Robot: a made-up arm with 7 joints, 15 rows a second.
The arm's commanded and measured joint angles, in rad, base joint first. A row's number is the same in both.
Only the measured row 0 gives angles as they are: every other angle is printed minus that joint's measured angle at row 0.
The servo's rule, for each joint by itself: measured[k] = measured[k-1] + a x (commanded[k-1-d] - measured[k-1]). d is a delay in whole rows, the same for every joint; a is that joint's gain. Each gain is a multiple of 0.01, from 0.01 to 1. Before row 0 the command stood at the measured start. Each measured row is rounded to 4 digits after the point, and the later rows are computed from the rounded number. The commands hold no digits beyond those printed.
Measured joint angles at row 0: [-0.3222, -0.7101, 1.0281, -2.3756, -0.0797, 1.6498, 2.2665]
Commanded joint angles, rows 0 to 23: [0.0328, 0.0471, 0.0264, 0.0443, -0.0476, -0.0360, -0.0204]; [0.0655, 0.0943, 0.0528, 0.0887, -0.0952, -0.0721, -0.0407]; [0.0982, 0.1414, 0.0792, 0.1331, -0.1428, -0.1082, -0.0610]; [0.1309, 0.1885, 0.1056, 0.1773, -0.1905, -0.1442, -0.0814]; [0.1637, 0.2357, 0.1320, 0.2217, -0.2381, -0.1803, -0.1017]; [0.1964, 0.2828, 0.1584, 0.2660, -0.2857, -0.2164, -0.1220]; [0.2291, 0.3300, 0.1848, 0.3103, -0.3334, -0.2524, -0.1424]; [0.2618, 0.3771, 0.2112, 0.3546, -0.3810, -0.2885, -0.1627]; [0.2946, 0.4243, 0.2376, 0.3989, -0.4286, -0.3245, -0.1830]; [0.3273, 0.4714, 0.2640, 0.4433, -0.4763, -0.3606, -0.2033]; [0.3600, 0.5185, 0.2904, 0.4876, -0.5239, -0.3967, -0.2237]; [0.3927, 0.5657, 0.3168, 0.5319, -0.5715, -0.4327, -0.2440]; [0.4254, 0.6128, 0.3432, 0.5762, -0.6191, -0.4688, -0.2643]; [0.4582, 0.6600, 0.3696, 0.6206, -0.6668, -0.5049, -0.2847]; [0.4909, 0.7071, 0.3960, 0.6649, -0.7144, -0.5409, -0.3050]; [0.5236, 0.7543, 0.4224, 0.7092, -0.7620, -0.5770, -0.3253]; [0.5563, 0.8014, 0.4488, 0.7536, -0.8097, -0.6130, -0.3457]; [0.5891, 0.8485, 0.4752, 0.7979, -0.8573, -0.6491, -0.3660]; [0.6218, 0.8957, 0.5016, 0.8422, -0.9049, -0.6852, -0.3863]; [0.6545, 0.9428, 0.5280, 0.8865, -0.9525, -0.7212, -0.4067]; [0.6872, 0.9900, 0.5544, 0.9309, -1.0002, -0.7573, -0.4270]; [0.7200, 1.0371, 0.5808, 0.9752, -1.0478, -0.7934, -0.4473]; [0.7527, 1.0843, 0.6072, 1.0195, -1.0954, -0.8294, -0.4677]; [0.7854, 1.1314, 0.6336, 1.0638, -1.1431, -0.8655, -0.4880]
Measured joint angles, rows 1 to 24: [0.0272, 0.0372, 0.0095, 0.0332, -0.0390, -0.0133, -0.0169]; [0.0590, 0.0823, 0.0251, 0.0748, -0.0851, -0.0351, -0.0367]; [0.0915, 0.1290, 0.0446, 0.1185, -0.1324, -0.0621, -0.0569]; [0.1242, 0.1760, 0.0666, 0.1626, -0.1800, -0.0925, -0.0772]; [0.1570, 0.2232, 0.0901, 0.2069, -0.2276, -0.1250, -0.0975]; [0.1897, 0.2703, 0.1147, 0.2512, -0.2752, -0.1588, -0.1178]; [0.2224, 0.3175, 0.1399, 0.2955, -0.3229, -0.1934, -0.1382]; [0.2551, 0.3646, 0.1656, 0.3398, -0.3705, -0.2286, -0.1585]; [0.2879, 0.4118, 0.1915, 0.3841, -0.4181, -0.2641, -0.1788]; [0.3206, 0.4589, 0.2176, 0.4285, -0.4658, -0.2998, -0.1991]; [0.3533, 0.5060, 0.2438, 0.4728, -0.5134, -0.3357, -0.2195]; [0.3860, 0.5532, 0.2701, 0.5171, -0.5610, -0.3716, -0.2398]; [0.4187, 0.6003, 0.2964, 0.5614, -0.6086, -0.4076, -0.2601]; [0.4515, 0.6475, 0.3228, 0.6058, -0.6563, -0.4436, -0.2805]; [0.4842, 0.6946, 0.3492, 0.6501, -0.7039, -0.4796, -0.3008]; [0.5169, 0.7418, 0.3756, 0.6944, -0.7515, -0.5156, -0.3211]; [0.5496, 0.7889, 0.4020, 0.7388, -0.7992, -0.5516, -0.3415]; [0.5824, 0.8360, 0.4284, 0.7831, -0.8468, -0.5877, -0.3618]; [0.6151, 0.8832, 0.4548, 0.8274, -0.8944, -0.6238, -0.3821]; [0.6478, 0.9303, 0.4812, 0.8717, -0.9420, -0.6598, -0.4025]; [0.6805, 0.9775, 0.5076, 0.9161, -0.9897, -0.6959, -0.4228]; [0.7133, 1.0246, 0.5340, 0.9604, -1.0373, -0.7320, -0.4431]; [0.7460, 1.0718, 0.5604, 1.0047, -1.0849, -0.7680, -0.4635]; [0.7787, 1.1189, 0.5868, 1.0490, -1.1326, -0.8041, -0.4838]
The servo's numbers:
d 0
a 0.83 0.79 0.36 0.75 0.82 0.37 0.83

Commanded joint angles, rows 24 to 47: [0.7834, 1.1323, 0.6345, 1.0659, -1.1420, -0.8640, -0.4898]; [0.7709, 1.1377, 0.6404, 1.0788, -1.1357, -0.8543, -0.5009]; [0.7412, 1.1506, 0.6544, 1.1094, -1.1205, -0.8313, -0.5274]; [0.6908, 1.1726, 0.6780, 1.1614, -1.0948, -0.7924, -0.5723]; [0.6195, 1.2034, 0.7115, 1.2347, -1.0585, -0.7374, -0.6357]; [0.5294, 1.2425, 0.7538, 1.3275, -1.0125, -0.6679, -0.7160]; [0.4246, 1.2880, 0.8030, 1.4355, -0.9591, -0.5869, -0.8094]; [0.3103, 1.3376, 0.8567, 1.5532, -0.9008, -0.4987, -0.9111]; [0.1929, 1.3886, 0.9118, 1.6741, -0.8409, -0.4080, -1.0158]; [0.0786, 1.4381, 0.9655, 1.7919, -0.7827, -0.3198, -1.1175]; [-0.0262, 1.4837, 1.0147, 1.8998, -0.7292, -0.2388, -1.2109]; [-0.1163, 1.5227, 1.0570, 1.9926, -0.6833, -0.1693, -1.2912]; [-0.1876, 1.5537, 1.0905, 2.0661, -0.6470, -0.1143, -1.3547]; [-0.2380, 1.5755, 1.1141, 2.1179, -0.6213, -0.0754, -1.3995]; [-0.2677, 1.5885, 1.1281, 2.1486, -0.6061, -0.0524, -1.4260]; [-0.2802, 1.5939, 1.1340, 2.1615, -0.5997, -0.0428, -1.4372]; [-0.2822, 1.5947, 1.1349, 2.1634, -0.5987, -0.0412, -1.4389]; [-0.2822, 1.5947, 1.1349, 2.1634, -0.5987, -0.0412, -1.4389]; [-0.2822, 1.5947, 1.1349, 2.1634, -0.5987, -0.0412, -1.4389]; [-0.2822, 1.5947, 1.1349, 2.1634, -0.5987, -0.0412, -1.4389]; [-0.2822, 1.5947, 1.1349, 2.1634, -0.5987, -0.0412, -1.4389]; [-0.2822, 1.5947, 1.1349, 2.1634, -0.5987, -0.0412, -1.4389]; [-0.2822, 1.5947, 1.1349, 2.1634, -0.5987, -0.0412, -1.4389]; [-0.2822, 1.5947, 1.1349, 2.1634, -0.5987, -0.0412, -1.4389]
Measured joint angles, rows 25 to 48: [0.7826, 1.1295, 0.6040, 1.0617, -1.1403, -0.8263, -0.4888]; [0.7729, 1.1360, 0.6171, 1.0745, -1.1365, -0.8367, -0.4988]; [0.7466, 1.1475, 0.6305, 1.1007, -1.1234, -0.8347, -0.5225]; [0.7003, 1.1673, 0.6476, 1.1462, -1.0999, -0.8190, -0.5638]; [0.6332, 1.1958, 0.6706, 1.2126, -1.0660, -0.7888, -0.6235]; [0.5470, 1.2327, 0.7006, 1.2988, -1.0221, -0.7441, -0.7003]; [0.4454, 1.2764, 0.7375, 1.4013, -0.9704, -0.6859, -0.7909]; [0.3333, 1.3247, 0.7804, 1.5152, -0.9133, -0.6166, -0.8907]; [0.2168, 1.3752, 0.8277, 1.6344, -0.8539, -0.5394, -0.9945]; [0.1021, 1.4249, 0.8773, 1.7525, -0.7955, -0.4581, -1.0966]; [-0.0044, 1.4714, 0.9268, 1.8630, -0.7411, -0.3770, -1.1915]; [-0.0973, 1.5119, 0.9737, 1.9602, -0.6937, -0.3002, -1.2743]; [-0.1722, 1.5449, 1.0157, 2.0396, -0.6554, -0.2314, -1.3410]; [-0.2268, 1.5691, 1.0511, 2.0983, -0.6274, -0.1737, -1.3896]; [-0.2607, 1.5844, 1.0788, 2.1360, -0.6099, -0.1288, -1.4198]; [-0.2769, 1.5919, 1.0987, 2.1551, -0.6015, -0.0970, -1.4342]; [-0.2813, 1.5941, 1.1117, 2.1613, -0.5992, -0.0764, -1.4381]; [-0.2820, 1.5946, 1.1201, 2.1629, -0.5988, -0.0634, -1.4388]; [-0.2822, 1.5947, 1.1254, 2.1633, -0.5987, -0.0552, -1.4389]; [-0.2822, 1.5947, 1.1288, 2.1634, -0.5987, -0.0500, -1.4389]; [-0.2822, 1.5947, 1.1310, 2.1634, -0.5987, -0.0467, -1.4389]; [-0.2822, 1.5947, 1.1324, 2.1634, -0.5987, -0.0447, -1.4389]; [-0.2822, 1.5947, 1.1333, 2.1634, -0.5987, -0.0434, -1.4389]; [-0.2822, 1.5947, 1.1339, 2.1634, -0.5987, -0.0426, -1.4389]
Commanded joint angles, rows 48 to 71: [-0.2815, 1.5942, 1.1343, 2.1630, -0.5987, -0.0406, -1.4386]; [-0.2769, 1.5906, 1.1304, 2.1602, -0.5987, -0.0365, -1.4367]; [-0.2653, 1.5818, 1.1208, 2.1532, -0.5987, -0.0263, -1.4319]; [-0.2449, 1.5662, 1.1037, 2.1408, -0.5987, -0.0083, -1.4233]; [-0.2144, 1.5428, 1.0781, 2.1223, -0.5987, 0.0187, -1.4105]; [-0.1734, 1.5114, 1.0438, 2.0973, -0.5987, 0.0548, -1.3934]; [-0.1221, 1.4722, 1.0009, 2.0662, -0.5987, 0.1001, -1.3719]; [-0.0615, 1.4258, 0.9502, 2.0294, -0.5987, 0.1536, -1.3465]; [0.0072, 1.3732, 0.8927, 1.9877, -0.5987, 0.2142, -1.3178]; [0.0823, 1.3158, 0.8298, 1.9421, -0.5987, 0.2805, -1.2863]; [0.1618, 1.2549, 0.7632, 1.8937, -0.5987, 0.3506, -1.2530]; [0.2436, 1.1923, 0.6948, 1.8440, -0.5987, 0.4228, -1.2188]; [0.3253, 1.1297, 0.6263, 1.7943, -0.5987, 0.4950, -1.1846]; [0.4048, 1.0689, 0.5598, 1.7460, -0.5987, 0.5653, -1.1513]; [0.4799, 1.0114, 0.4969, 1.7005, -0.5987, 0.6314, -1.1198]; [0.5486, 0.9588, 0.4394, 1.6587, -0.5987, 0.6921, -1.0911]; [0.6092, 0.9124, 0.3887, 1.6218, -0.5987, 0.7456, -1.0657]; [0.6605, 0.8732, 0.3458, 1.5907, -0.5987, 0.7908, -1.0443]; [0.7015, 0.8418, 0.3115, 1.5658, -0.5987, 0.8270, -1.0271]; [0.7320, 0.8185, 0.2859, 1.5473, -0.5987, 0.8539, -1.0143]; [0.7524, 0.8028, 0.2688, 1.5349, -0.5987, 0.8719, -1.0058]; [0.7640, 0.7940, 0.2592, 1.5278, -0.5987, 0.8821, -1.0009]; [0.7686, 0.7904, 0.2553, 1.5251, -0.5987, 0.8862, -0.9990]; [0.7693, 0.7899, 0.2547, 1.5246, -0.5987, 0.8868, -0.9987]
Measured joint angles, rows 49 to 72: [-0.2816, 1.5943, 1.1340, 2.1631, -0.5987, -0.0419, -1.4387]; [-0.2777, 1.5914, 1.1327, 2.1609, -0.5987, -0.0399, -1.4370]; [-0.2674, 1.5838, 1.1284, 2.1551, -0.5987, -0.0349, -1.4328]; [-0.2487, 1.5699, 1.1195, 2.1444, -0.5987, -0.0251, -1.4249]; [-0.2202, 1.5485, 1.1046, 2.1278, -0.5987, -0.0089, -1.4129]; [-0.1814, 1.5192, 1.0827, 2.1049, -0.5987, 0.0147, -1.3967]; [-0.1322, 1.4821, 1.0533, 2.0759, -0.5987, 0.0463, -1.3761]; [-0.0735, 1.4376, 1.0162, 2.0410, -0.5987, 0.0860, -1.3515]; [-0.0065, 1.3867, 0.9717, 2.0010, -0.5987, 0.1334, -1.3235]; [0.0672, 1.3307, 0.9206, 1.9568, -0.5987, 0.1878, -1.2926]; [0.1457, 1.2708, 0.8639, 1.9095, -0.5987, 0.2480, -1.2597]; [0.2270, 1.2088, 0.8030, 1.8604, -0.5987, 0.3127, -1.2258]; [0.3086, 1.1463, 0.7394, 1.8108, -0.5987, 0.3802, -1.1916]; [0.3884, 1.0852, 0.6747, 1.7622, -0.5987, 0.4487, -1.1582]; [0.4643, 1.0269, 0.6107, 1.7159, -0.5987, 0.5163, -1.1263]; [0.5343, 0.9731, 0.5490, 1.6730, -0.5987, 0.5813, -1.0971]; [0.5965, 0.9251, 0.4913, 1.6346, -0.5987, 0.6421, -1.0710]; [0.6496, 0.8841, 0.4389, 1.6017, -0.5987, 0.6971, -1.0488]; [0.6927, 0.8507, 0.3930, 1.5748, -0.5987, 0.7452, -1.0308]; [0.7253, 0.8253, 0.3544, 1.5542, -0.5987, 0.7854, -1.0171]; [0.7478, 0.8075, 0.3236, 1.5397, -0.5987, 0.8174, -1.0077]; [0.7612, 0.7968, 0.3004, 1.5308, -0.5987, 0.8413, -1.0021]; [0.7673, 0.7917, 0.2842, 1.5265, -0.5987, 0.8579, -0.9995]; [0.7690, 0.7903, 0.2736, 1.5251, -0.5987, 0.8686, -0.9988]
